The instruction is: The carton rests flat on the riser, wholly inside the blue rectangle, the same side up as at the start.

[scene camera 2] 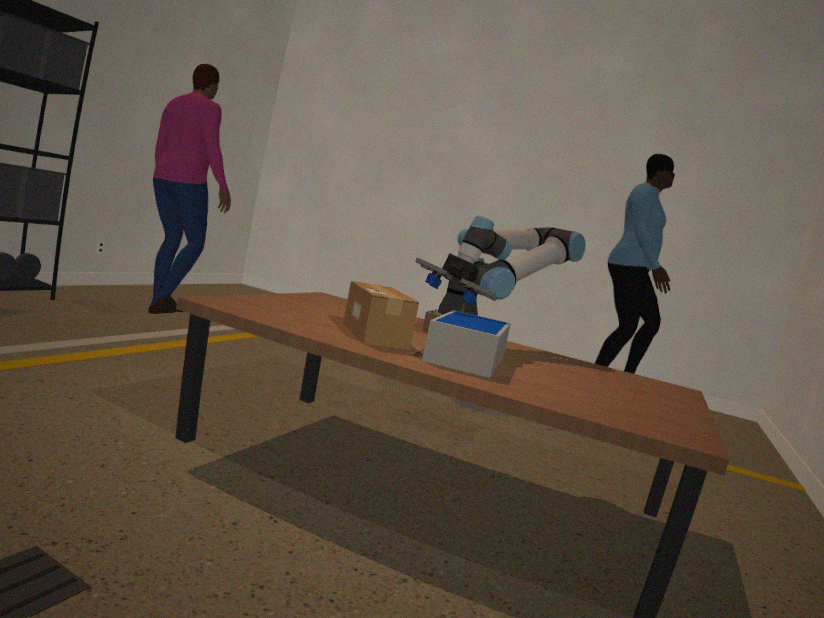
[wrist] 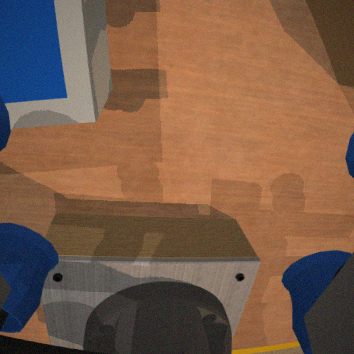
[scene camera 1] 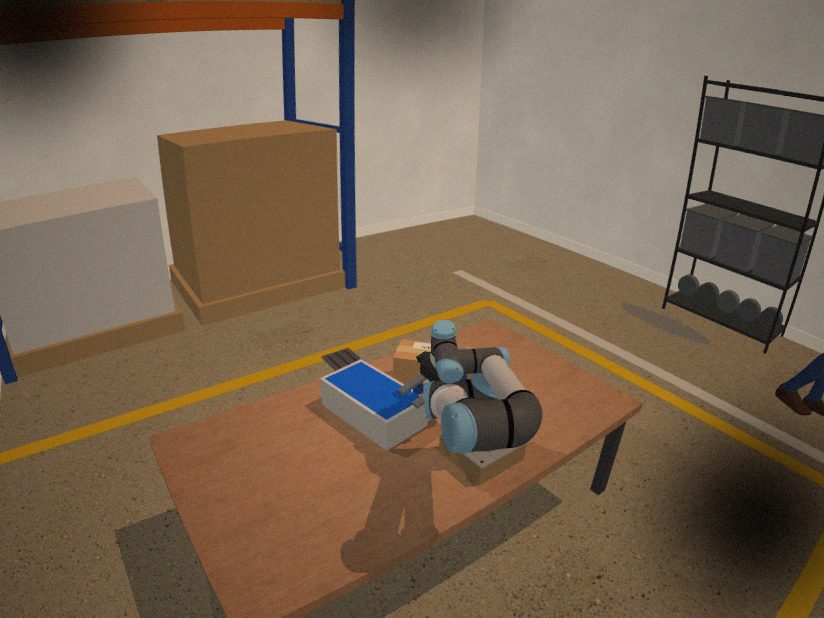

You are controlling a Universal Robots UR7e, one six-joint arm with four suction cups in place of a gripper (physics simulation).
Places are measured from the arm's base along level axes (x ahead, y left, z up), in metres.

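Pixels of known places: hand, tool point: (scene camera 2: 449, 293) (wrist: 171, 209); arm's base, link origin: (wrist: 157, 331).
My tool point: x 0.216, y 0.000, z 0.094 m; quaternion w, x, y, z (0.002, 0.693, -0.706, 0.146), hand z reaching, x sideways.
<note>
For each thing: its middle in the pictures, then the offset to it from my tool point. Level surfaces: height alone.
- tan carton, body centre: (scene camera 2: 378, 313) (scene camera 1: 434, 368) 0.195 m ahead, 0.172 m right, 0.095 m down
- pale grey riser, body centre: (scene camera 2: 470, 340) (scene camera 1: 372, 402) 0.197 m ahead, 0.138 m left, 0.110 m down
- blue rectangle, body centre: (scene camera 2: 474, 321) (scene camera 1: 372, 388) 0.197 m ahead, 0.138 m left, 0.050 m down
- wooden table, surface height: 0.170 m down
The tan carton (scene camera 1: 409, 355) (scene camera 2: 380, 319) stands upright on the table, tape and label on top, beside the riser; the arm partly hides it in scene camera 1. Part of the carton (wrist: 337, 42) shows at the top right in the wrist view. The pale grey riser (scene camera 1: 356, 413) (scene camera 2: 459, 351) (wrist: 77, 50) bears the blue rectangle (scene camera 1: 366, 387) (scene camera 2: 471, 322) (wrist: 30, 50) on its top, with no carton on it. My gripper (scene camera 1: 415, 392) (scene camera 2: 451, 288) is open, its cups holding nothing. It hangs tilted above the table, near the riser's robot side and apart from the carton.
The arm's base block (scene camera 1: 489, 465) (wrist: 150, 240) stands on the wooden table (scene camera 1: 266, 505) (scene camera 2: 585, 392), close to the gripper. Two people (scene camera 2: 186, 146) (scene camera 2: 644, 226) are beyond the table. A dark shelf unit (scene camera 1: 692, 159) and a large brown box (scene camera 1: 259, 219) stand farther off.
</note>
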